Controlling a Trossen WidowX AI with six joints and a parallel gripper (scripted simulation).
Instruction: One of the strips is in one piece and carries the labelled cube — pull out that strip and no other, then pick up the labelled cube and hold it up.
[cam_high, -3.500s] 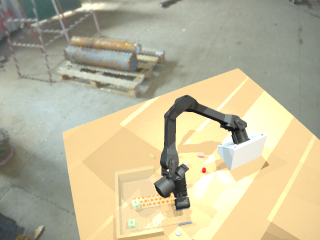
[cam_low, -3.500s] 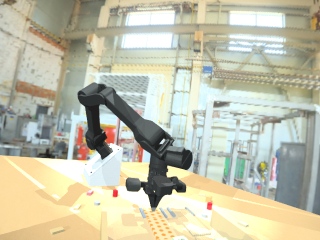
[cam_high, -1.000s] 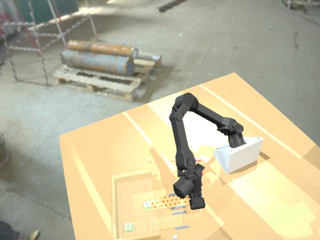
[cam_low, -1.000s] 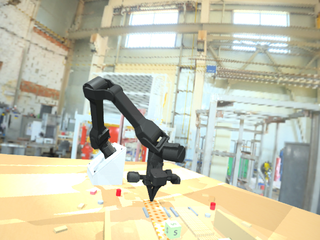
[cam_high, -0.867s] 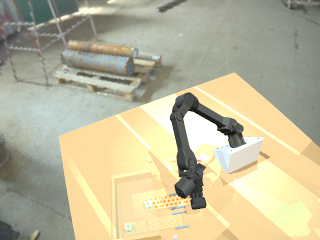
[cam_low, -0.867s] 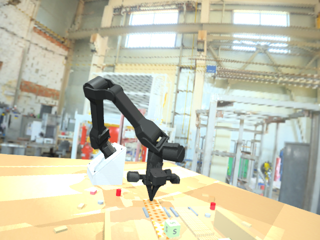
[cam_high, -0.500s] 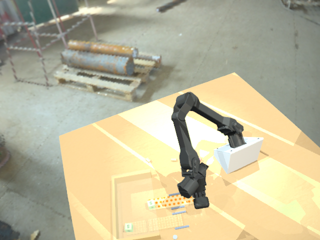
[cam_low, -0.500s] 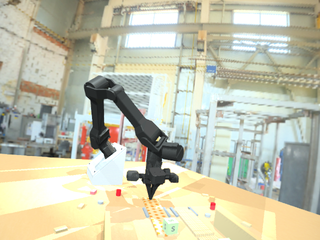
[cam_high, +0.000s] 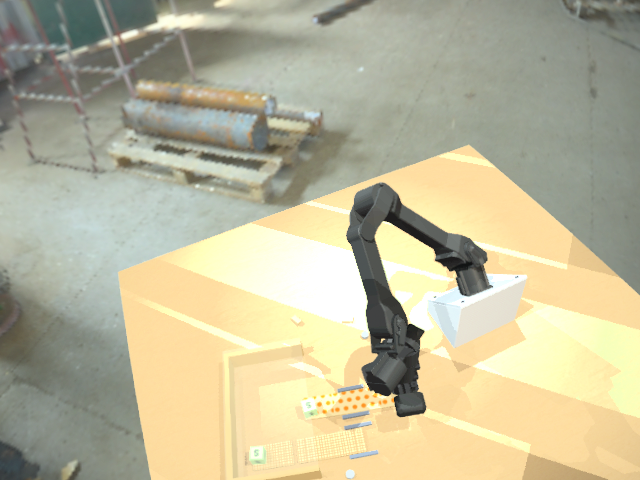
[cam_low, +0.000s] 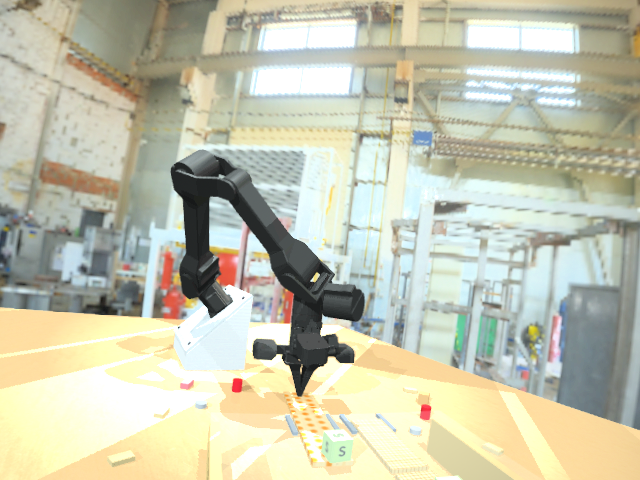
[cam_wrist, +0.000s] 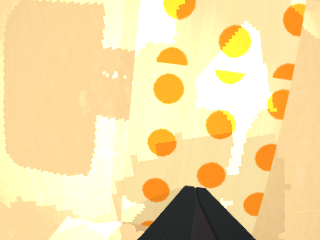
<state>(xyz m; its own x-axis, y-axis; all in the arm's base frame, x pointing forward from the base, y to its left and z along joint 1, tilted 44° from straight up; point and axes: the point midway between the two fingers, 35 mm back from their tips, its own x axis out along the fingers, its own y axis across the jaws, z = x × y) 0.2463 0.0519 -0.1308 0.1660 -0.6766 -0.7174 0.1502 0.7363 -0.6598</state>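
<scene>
Now: the orange-dotted strip 10 cm ahead of my gripper tip and 1 cm to the right of it. The rest, counted from my gripper tip: pink block: 20 cm to the right, 6 cm behind.
</scene>
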